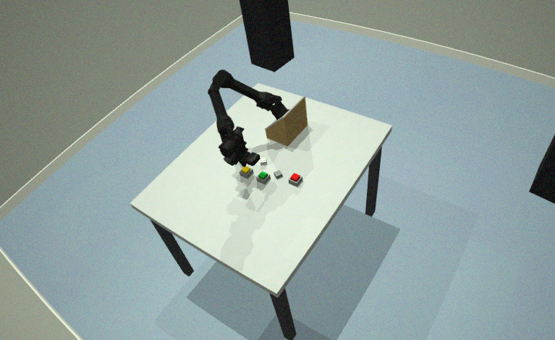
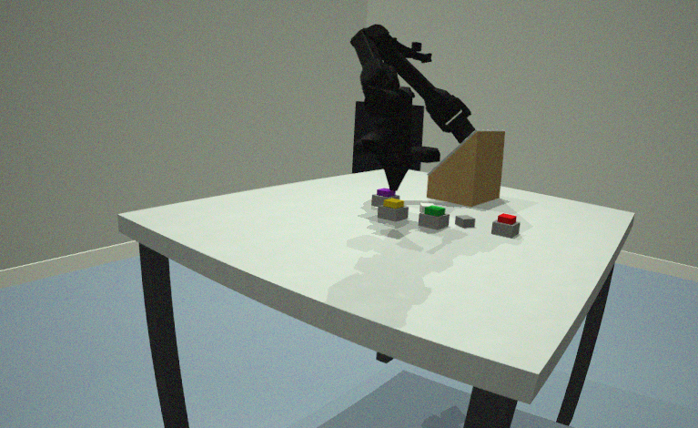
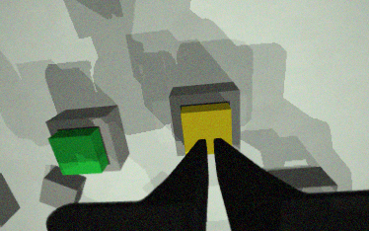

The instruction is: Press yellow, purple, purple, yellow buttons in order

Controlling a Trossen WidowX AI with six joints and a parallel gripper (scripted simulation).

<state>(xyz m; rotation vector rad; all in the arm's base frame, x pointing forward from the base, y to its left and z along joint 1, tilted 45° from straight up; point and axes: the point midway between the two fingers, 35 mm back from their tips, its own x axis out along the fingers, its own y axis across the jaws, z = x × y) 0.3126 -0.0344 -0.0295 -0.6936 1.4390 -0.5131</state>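
Now: gripper tip 30 mm above the yellow button. From my gripper tip the other things lie so: green button: 90 mm to the left, 30 mm below, 20 mm behind; then purple button: 90 mm to the right, 80 mm behind, 30 mm below; then white block: 110 mm behind, 50 mm below, 20 mm to the left.
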